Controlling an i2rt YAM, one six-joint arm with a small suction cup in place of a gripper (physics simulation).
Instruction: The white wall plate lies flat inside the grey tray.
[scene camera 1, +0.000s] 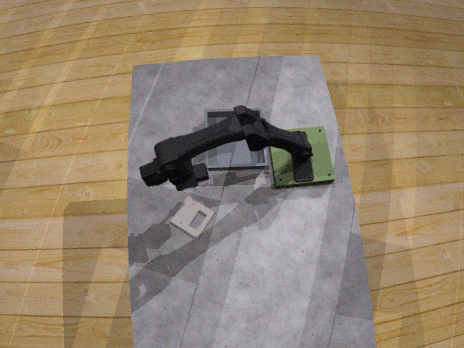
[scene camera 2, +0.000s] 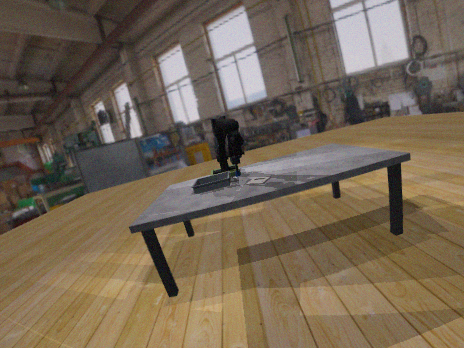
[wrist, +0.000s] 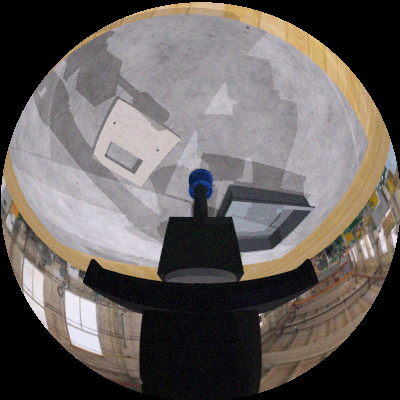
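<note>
The white wall plate (scene camera 1: 185, 214) (scene camera 2: 252, 181) (wrist: 135, 125) lies flat on the table, turned at an angle, with a rectangular opening and small holes. It is outside the grey tray (scene camera 1: 237, 167) (scene camera 2: 211, 186) (wrist: 265, 194). The tray is partly hidden under the arm in scene camera 1; the part of its floor that shows holds no plate. My gripper, a blue suction cup (scene camera 2: 237, 173) (wrist: 201, 183), points down above the table between plate and tray, apart from both. Nothing hangs from it, so it is open. In scene camera 1 the arm mostly hides the cup.
A green board (scene camera 1: 320, 155) with small corner holes lies beside the tray, under the arm's base. The black arm (scene camera 1: 200, 141) (scene camera 2: 227, 140) reaches over the tray. The grey table (scene camera 1: 280, 280) (scene camera 2: 320, 162) carries strong shadows; its edge runs close beyond the arm's outer end.
</note>
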